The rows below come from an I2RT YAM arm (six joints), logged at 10 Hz.
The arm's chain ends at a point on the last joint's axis. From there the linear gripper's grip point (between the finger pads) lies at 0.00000 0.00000 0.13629 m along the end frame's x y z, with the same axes.
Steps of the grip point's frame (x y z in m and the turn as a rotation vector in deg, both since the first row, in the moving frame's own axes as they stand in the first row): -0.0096 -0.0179 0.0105 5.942 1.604 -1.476; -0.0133 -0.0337 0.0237 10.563 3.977 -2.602; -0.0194 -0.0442 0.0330 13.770 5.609 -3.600; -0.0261 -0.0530 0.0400 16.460 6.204 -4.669; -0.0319 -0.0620 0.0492 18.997 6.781 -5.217
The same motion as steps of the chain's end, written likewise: -0.0132 -0.0037 0.0113 5.942 1.604 -1.476; -0.0221 -0.0085 0.0263 10.563 3.977 -2.602; -0.0316 -0.0114 0.0376 13.770 5.609 -3.600; -0.0390 -0.0139 0.0464 16.460 6.204 -4.669; -0.0456 -0.0171 0.0576 18.997 6.781 -5.217
